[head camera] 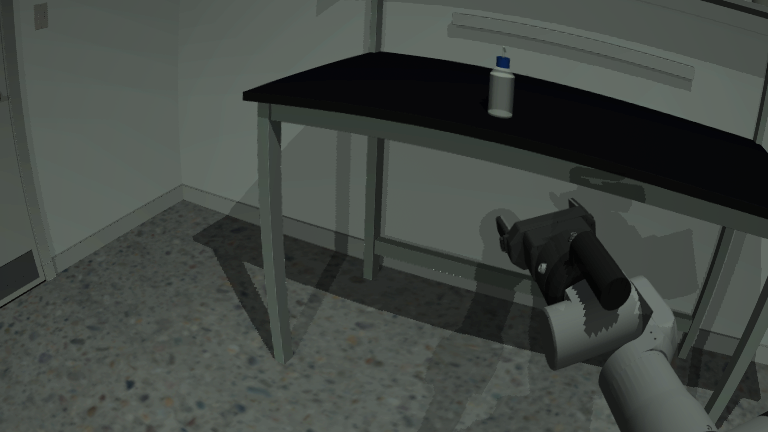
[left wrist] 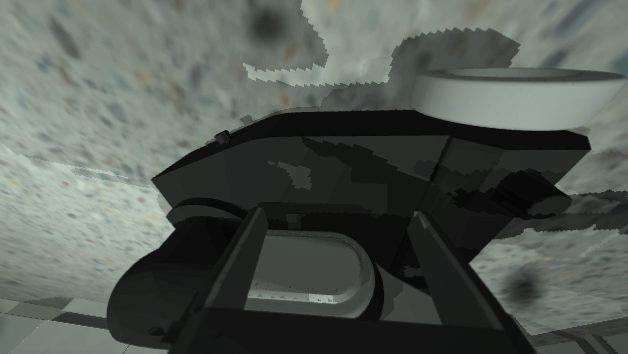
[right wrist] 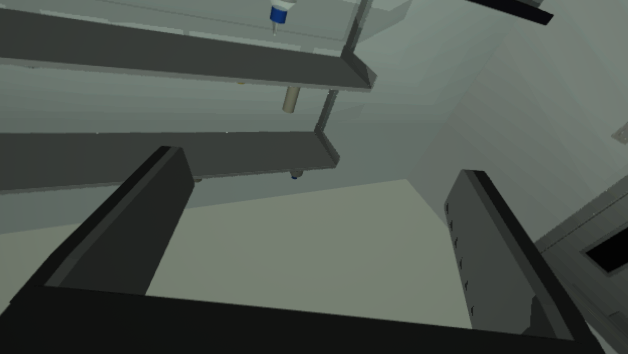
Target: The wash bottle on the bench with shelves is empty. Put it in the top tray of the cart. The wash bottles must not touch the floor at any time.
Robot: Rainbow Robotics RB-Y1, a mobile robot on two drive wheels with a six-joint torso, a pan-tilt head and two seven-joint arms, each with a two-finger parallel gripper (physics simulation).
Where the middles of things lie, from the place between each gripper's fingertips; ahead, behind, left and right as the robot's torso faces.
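Wash bottle (head camera: 501,86) in sight. My right hand 60 mm below the bottle, 600 mm short of it, 10 mm to the left of it.
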